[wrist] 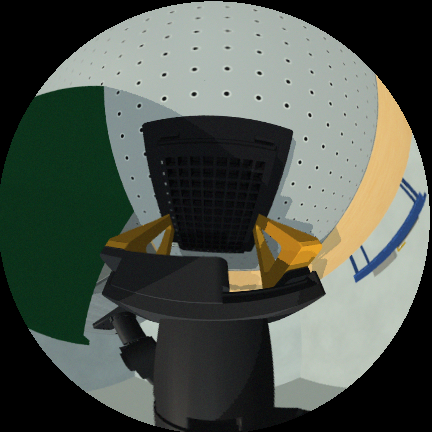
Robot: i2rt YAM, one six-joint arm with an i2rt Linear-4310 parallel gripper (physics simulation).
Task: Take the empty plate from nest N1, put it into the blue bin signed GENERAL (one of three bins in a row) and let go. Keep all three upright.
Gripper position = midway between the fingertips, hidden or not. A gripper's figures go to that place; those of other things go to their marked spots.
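The gripper (213, 217) sits 13 cm from the lens, and a green bin (69, 199) is also 13 cm from the lens. There's a black plate (214, 187) too, and that's 10 cm from the lens, so the black plate is nearer to the lens than the green bin.
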